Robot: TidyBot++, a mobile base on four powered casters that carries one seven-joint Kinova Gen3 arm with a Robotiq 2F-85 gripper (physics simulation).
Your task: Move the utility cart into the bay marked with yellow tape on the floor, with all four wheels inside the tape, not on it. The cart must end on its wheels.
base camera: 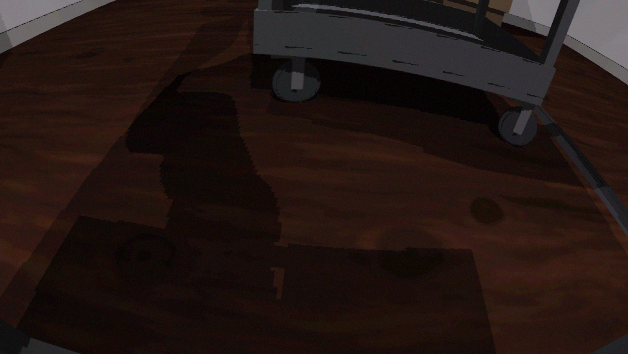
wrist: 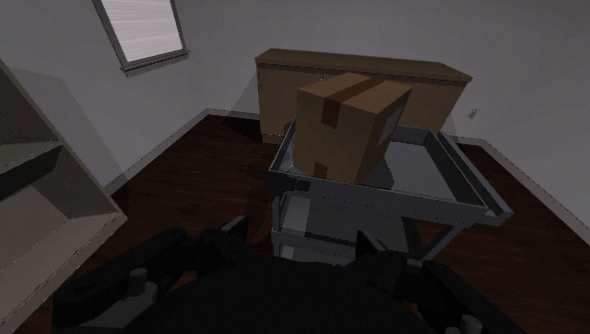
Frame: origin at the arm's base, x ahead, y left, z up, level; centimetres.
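Seen in the pictures: gripper, fingertip midpoint: (wrist: 301, 235).
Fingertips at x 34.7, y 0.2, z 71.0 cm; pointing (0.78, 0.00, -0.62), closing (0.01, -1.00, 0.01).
Note:
A point is followed by its place in that frame.
The grey utility cart (base camera: 400, 57) @(z -23.9, x 67.5, y -15.4 cm) (wrist: 370, 197) @(z 43.2, x 67.2, y -19.2 cm) stands upright, ahead of the base. In the base camera view, two of its wheels (base camera: 296, 82) @(z -34.1, x 72.8, y 3.3 cm) (base camera: 518, 126) @(z -33.9, x 66.9, y -47.2 cm) show on the floor under its near side; the far wheels are hidden. A cardboard box (wrist: 332, 135) @(z 58.1, x 74.8, y -5.7 cm) sits on the left part of its top tray, and a handle bar (wrist: 475, 172) @(z 46.7, x 80.9, y -54.8 cm) runs along the tray's right side. My gripper (wrist: 301, 235) @(z 71.0, x 34.7, y 0.2 cm) is open, with no object between its fingers, on the near side of the cart. The yellow tape does not show in either view.
A grey strip (base camera: 580, 152) @(z -38.2, x 67.4, y -73.6 cm) runs along the floor right of the near right wheel. A long wooden cabinet (wrist: 360, 65) stands against the wall behind the cart. An open shelf unit (wrist: 75, 245) @(z -29.7, x 69.6, y 131.4 cm) stands at the left. A window (wrist: 145, 30) @(z 65.2, x 215.2, y 154.5 cm) is in the left wall.

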